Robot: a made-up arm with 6 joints.
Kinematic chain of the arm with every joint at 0, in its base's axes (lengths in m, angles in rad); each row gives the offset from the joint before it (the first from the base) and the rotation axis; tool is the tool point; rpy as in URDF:
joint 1: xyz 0 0 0.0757 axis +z
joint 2: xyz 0 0 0 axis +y
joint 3: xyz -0.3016 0 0.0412 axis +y
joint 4: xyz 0.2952 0 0.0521 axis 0.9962 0 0.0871
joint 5: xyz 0 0 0 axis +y
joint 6: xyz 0.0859 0 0.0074 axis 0.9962 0 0.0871
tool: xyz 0 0 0 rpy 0 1.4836 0
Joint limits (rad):
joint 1: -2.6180..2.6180
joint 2: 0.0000..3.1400
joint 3: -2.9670..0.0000
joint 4: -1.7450..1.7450
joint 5: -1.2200..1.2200
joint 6: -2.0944..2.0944
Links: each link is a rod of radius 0.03 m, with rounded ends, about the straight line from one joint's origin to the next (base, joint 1, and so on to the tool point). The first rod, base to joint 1, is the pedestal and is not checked.
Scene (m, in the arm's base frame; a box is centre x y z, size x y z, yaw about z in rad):
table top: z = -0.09
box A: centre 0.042 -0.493 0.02 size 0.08 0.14 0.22 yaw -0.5
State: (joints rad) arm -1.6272 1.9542 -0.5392 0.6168 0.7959 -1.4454
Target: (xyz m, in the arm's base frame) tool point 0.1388 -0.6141 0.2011
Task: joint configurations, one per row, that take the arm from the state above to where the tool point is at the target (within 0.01 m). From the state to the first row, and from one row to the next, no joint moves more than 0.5 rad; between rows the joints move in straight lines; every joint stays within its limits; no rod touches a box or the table.
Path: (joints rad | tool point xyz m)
1: -1.1811 1.8442 -0.7082 0.5237 0.8565 -1.3039 | 0.1335 -0.2391 0.0321
2: -0.7350 1.7342 -0.8772 0.4305 0.9171 -1.1624 | 0.2541 -0.1911 0.0964
3: -0.2889 1.6242 -1.0462 0.3374 0.9777 -1.0209 | 0.3361 -0.0752 0.1748
4: 0.1571 1.5142 -1.2152 0.2442 1.0382 -0.8794 | 0.3420 0.0724 0.2623
5: 0.6032 1.4042 -1.3843 0.1511 1.0988 -0.7379 | 0.2660 0.1972 0.3530
6: 1.0493 1.2941 -1.5533 0.0579 1.1594 -0.5964 | 0.1397 0.2523 0.4405
7: 1.4954 1.1841 -1.7223 -0.0352 1.2200 -0.4549 | 0.0196 0.2217 0.5183
8: 1.0180 1.3866 -1.7949 0.0851 1.0565 -0.6200 | 0.1565 0.2658 0.4990
9: 0.5405 1.5890 -1.8675 0.2055 0.8930 -0.7851 | 0.3275 0.2125 0.4656
10: 0.0631 1.7915 -1.9402 0.3259 0.7295 -0.9502 | 0.4635 0.0477 0.4182
11: -0.4143 1.9939 -2.0128 0.4463 0.5660 -1.1152 | 0.4953 -0.1960 0.3576
12: -0.8918 2.1963 -2.0854 0.5667 0.4025 -1.2803 | 0.3833 -0.4459 0.2847
13: -1.3692 2.3988 -2.1581 0.6871 0.2390 -1.4454 | 0.1388 -0.6141 0.2011

